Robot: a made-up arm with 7 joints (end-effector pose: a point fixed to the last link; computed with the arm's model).
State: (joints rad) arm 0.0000 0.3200 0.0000 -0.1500 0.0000 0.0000 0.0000
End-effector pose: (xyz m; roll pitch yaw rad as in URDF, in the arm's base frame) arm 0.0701 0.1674 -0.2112 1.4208 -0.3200 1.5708
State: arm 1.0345 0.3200 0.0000 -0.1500 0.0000 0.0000 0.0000
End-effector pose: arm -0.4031 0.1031 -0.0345 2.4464 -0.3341 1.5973
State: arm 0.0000 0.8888 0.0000 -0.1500 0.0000 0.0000 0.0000
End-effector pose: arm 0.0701 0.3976 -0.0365 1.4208 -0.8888 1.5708
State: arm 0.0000 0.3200 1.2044 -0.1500 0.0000 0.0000 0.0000
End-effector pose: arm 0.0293 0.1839 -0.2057 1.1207 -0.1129 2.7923
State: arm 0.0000 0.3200 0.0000 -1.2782 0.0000 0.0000 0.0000
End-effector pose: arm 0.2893 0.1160 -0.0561 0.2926 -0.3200 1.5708
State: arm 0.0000 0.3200 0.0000 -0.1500 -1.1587 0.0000 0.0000
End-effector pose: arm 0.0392 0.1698 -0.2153 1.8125 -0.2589 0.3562
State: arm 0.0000 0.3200 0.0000 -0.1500 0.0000 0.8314 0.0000
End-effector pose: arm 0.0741 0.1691 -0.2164 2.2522 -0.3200 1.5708
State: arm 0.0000 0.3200 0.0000 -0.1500 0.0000 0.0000 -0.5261
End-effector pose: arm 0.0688 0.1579 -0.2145 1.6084 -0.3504 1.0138
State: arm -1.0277 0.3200 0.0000 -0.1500 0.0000 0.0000 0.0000
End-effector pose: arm 0.4722 0.0622 0.0777 0.4019 -0.3339 1.5444
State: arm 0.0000 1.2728 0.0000 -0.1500 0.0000 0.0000 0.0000
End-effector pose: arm 0.0701 0.4823 0.1409 1.4208 -1.2728 1.5708
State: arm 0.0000 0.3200 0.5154 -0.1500 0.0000 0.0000 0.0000
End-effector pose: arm 0.0555 0.1803 -0.2069 1.2589 -0.2772 2.1088
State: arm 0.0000 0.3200 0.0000 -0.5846 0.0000 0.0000 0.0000
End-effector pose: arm 0.1757 0.1573 -0.1809 0.9862 -0.3200 1.5708
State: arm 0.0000 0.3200 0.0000 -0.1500 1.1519 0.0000 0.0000
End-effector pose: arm 0.0834 0.1934 -0.2005 1.2185 0.0016 2.6982
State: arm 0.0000 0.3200 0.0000 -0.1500 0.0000 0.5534 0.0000
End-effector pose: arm 0.0733 0.1684 -0.2144 1.9742 -0.3200 1.5708
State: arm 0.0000 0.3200 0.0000 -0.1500 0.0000 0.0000 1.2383
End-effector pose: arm 0.0549 0.1838 -0.2082 1.2198 0.0314 2.7793
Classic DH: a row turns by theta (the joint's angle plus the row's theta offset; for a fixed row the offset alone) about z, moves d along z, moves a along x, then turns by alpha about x. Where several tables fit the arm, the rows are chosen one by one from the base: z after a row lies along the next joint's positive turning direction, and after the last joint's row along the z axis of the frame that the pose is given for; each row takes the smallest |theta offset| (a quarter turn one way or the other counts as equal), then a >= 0, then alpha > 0; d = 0 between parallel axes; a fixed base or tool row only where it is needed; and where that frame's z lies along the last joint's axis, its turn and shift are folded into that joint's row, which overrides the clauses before.
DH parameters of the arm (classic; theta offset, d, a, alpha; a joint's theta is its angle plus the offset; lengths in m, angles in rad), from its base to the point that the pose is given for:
base (fixed): 0 0.2705 -0.0012 -1.2217
joint 1: -1.5708 -0.0155 0.0051 -1.5708
joint 2: 1.2217 0.0382 -0.002 1.5708
joint 3: 1.5708 -0.2596 0.0136 -1.5708
joint 4: 0 0.0454 -0.0337 1.5708
joint 5: 0 -0.2616 0.0096 -1.5708
joint 6: 0 -0.0269 -0.014 1.5708
joint 7: 1.5708 0.0066 0.0025 1.5708
tool (fixed): 0 0.0193 0 0

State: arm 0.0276 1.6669 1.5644 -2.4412 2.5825 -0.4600 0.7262
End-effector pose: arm -0.0154 0.0477 0.4831 -0.9735 -0.0480 -0.2991
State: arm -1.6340 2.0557 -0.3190 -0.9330 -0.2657 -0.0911 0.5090
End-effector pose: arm -0.0454 0.3125 0.6359 -1.3177 -0.1629 3.1075
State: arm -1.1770 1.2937 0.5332 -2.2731 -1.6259 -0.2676 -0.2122
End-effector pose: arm 0.0441 0.1010 0.5575 -1.5539 0.7840 -1.7562
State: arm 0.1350 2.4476 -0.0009 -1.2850 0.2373 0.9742 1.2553
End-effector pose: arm 0.3102 0.1904 0.5293 -0.6817 -0.5156 3.0908
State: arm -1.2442 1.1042 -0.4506 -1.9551 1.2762 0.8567 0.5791
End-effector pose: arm 0.2503 -0.0191 0.5046 0.1634 0.0917 0.7844
